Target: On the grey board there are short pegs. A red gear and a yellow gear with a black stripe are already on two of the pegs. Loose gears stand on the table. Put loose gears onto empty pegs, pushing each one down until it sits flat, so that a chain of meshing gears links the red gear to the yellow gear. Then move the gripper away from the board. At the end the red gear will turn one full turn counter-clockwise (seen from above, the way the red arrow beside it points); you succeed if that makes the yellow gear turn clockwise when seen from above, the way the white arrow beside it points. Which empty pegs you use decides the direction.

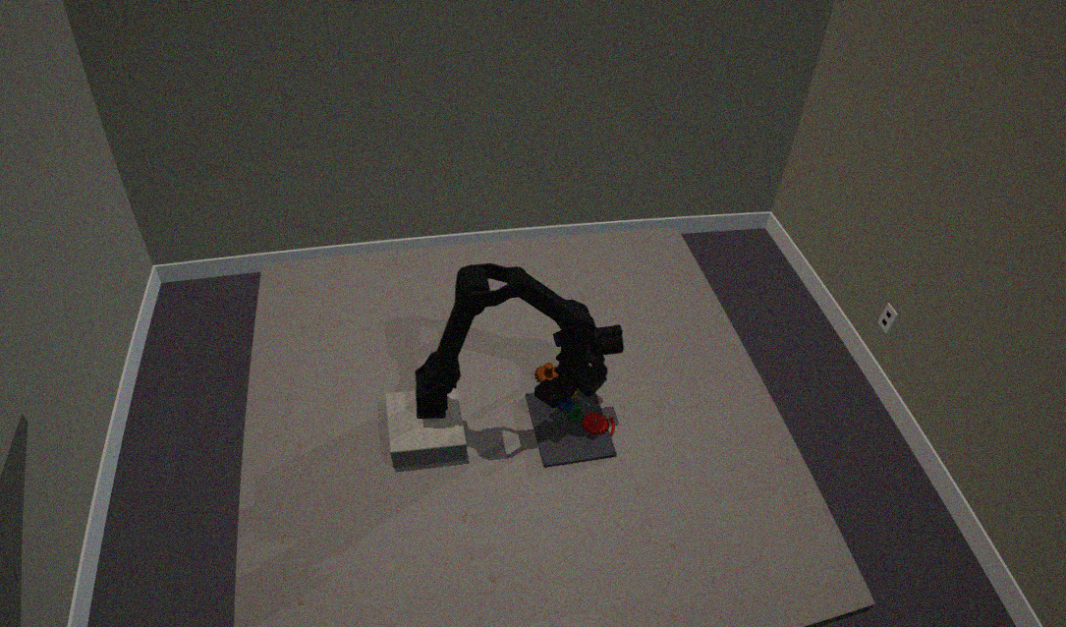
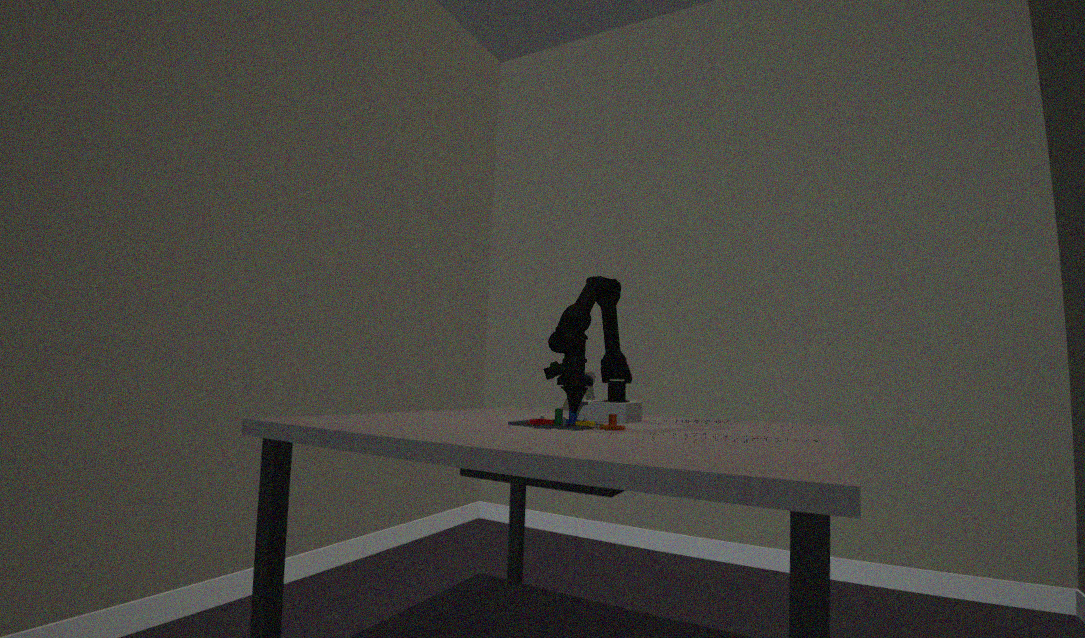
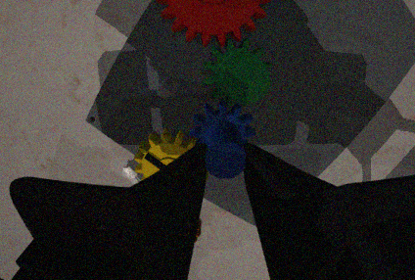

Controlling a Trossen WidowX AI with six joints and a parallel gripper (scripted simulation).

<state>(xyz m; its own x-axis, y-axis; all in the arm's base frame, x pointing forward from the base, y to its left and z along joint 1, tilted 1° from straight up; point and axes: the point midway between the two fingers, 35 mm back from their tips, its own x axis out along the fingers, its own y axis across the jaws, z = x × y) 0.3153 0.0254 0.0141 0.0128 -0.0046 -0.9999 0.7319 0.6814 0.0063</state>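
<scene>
My gripper tip is now 1 cm above the blue gear. From my gripper tip the other things lie so: red gear (6 cm to the right, 6 cm ahead, 2 cm below); yellow gear (4 cm to the left, 2 cm below, 1 cm ahead); green gear (3 cm to the right, 2 cm ahead, 1 cm below).
</scene>
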